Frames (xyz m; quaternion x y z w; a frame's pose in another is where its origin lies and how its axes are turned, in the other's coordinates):
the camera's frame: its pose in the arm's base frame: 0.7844 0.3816 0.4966 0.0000 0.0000 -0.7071 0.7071
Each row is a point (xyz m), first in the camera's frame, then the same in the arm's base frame.
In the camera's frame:
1: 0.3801 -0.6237 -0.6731
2: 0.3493 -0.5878 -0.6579
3: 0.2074 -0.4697 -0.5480
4: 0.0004 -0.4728 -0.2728
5: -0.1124 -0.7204 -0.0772
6: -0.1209 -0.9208 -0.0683
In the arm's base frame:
1: 0.1607 0.0015 -0.1765
2: 0.1966 0.0323 -0.1613
3: 0.3147 0.1742 -0.0514
4: 0.3116 0.3812 0.2238
5: 0.0640 0.4940 0.4194
6: -0.1364 0.5025 0.4283

